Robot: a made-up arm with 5 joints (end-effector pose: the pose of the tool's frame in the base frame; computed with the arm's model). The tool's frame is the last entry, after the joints.
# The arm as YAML. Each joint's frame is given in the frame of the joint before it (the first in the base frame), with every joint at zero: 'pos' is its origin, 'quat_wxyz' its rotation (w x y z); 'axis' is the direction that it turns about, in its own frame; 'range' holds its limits. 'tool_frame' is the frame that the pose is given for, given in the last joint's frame.
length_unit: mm
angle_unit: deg
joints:
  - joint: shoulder
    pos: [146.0, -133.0, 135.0]
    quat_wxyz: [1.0, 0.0, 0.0, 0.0]
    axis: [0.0, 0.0, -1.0]
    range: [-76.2, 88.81]
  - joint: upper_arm
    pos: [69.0, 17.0, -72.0]
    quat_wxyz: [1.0, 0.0, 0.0, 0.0]
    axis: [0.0, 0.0, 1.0]
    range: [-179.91, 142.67]
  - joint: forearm
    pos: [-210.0, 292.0, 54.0]
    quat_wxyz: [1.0, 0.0, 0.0, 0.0]
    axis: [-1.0, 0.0, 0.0]
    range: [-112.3, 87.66]
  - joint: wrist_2
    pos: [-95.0, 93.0, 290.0]
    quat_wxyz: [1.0, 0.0, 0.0, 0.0]
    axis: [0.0, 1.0, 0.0]
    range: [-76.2, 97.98]
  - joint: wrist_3
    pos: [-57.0, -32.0, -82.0]
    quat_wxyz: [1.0, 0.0, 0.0, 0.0]
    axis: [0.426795, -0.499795, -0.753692]
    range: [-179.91, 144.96]
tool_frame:
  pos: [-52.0, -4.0, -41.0]
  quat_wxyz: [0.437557, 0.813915, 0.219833, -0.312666]
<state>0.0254 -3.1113 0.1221 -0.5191 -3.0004</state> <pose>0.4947 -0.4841 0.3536 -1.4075 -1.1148 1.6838</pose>
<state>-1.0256 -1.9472 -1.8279 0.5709 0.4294</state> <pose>-0.0713 0.3279 0.1360 -2.1053 -0.3162 -0.0689</pose>
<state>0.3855 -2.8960 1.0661 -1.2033 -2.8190</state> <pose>0.3977 -0.7183 0.2147 -0.2279 -1.3979 1.4488</pose>
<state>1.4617 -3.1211 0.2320 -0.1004 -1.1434</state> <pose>-0.1196 -0.6293 0.3132 -0.2995 1.2740 0.5749</pose>
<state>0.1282 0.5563 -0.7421 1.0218 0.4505</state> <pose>-0.2698 -0.1849 0.3954 1.7538 1.6986 -1.5941</pose>
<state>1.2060 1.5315 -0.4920 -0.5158 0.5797</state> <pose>-0.2133 -0.0012 0.2731 3.0473 0.3189 -0.0469</pose>
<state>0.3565 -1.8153 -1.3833 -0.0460 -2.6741</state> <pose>0.4430 0.0826 0.1904 1.6474 0.4985 -1.0451</pose>
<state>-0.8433 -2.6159 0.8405 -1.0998 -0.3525</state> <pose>0.6433 0.0965 0.1826 0.7729 -0.7533 -1.4763</pose>
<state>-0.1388 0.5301 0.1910 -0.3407 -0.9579</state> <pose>-0.2859 -0.0729 0.2873 0.6938 1.1046 -0.1034</pose>
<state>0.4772 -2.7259 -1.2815 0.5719 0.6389</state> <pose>0.6585 -0.2788 0.2681 -0.8380 2.1430 -0.7695</pose>
